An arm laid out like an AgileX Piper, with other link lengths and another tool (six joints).
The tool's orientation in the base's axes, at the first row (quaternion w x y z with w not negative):
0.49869, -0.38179, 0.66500, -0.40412
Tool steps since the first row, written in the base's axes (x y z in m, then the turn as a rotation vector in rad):
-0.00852, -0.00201, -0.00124, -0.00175, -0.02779, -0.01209
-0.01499, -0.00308, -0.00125, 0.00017, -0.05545, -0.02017
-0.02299, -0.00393, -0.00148, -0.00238, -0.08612, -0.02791
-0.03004, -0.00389, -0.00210, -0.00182, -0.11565, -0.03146
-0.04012, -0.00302, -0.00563, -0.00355, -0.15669, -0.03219
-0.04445, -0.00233, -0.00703, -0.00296, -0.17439, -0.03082
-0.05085, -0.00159, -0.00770, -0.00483, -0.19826, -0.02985
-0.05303, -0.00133, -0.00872, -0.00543, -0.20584, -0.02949
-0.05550, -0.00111, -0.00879, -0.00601, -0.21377, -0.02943
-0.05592, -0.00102, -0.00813, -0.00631, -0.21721, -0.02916
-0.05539, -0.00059, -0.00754, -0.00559, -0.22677, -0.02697
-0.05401, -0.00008, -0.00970, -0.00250, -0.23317, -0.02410
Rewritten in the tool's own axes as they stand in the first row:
0.00407, 0.00126, -0.00775, 0.02997, 0.00067, 0.00478
0.00641, 0.00154, -0.01387, 0.05762, -0.00267, 0.01240
0.00896, 0.00227, -0.02147, 0.08884, -0.00701, 0.01609
0.01063, 0.00359, -0.02822, 0.11688, -0.01508, 0.02189
0.01322, 0.00822, -0.03753, 0.15489, -0.02990, 0.02677
0.01400, 0.01022, -0.04160, 0.17040, -0.03798, 0.02987
0.01491, 0.01179, -0.04781, 0.19219, -0.04779, 0.03162
0.01550, 0.01305, -0.04979, 0.19909, -0.05095, 0.03217
0.01584, 0.01346, -0.05222, 0.20642, -0.05397, 0.03283
0.01562, 0.01293, -0.05275, 0.20952, -0.05550, 0.03303
0.01490, 0.01250, -0.05241, 0.21730, -0.06124, 0.03485
0.01491, 0.01453, -0.05077, 0.22146, -0.06664, 0.03835

